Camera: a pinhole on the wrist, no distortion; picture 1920 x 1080 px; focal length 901.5 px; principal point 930.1 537.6 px. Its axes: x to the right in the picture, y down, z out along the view. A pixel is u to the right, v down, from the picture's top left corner.
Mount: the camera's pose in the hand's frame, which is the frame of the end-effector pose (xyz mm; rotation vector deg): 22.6 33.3 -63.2 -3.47 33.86 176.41
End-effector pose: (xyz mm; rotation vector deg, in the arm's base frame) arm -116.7 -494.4 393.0 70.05 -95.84 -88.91
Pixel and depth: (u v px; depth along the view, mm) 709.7 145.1 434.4
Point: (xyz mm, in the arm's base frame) -496.4 -496.1 677.8
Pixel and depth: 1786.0 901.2 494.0
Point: -309.0 125.3 424.8
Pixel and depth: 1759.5 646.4 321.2
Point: -226.1 -141.2 513.2
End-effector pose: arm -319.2 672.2 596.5 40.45 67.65 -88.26
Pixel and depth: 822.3 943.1 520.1
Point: -265.3 176.4 714.5
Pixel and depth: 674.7 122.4 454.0
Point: 49.6 358.8 445.0
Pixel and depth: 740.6 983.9 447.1
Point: -299.2 229.8 664.5
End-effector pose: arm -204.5 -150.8 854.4 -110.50 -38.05 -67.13
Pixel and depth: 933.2 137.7 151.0
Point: -57.7 -193.3 803.5
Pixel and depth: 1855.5 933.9 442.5
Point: -192.3 152.0 332.4
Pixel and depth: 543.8 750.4 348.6
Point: 76.7 50.4 883.0
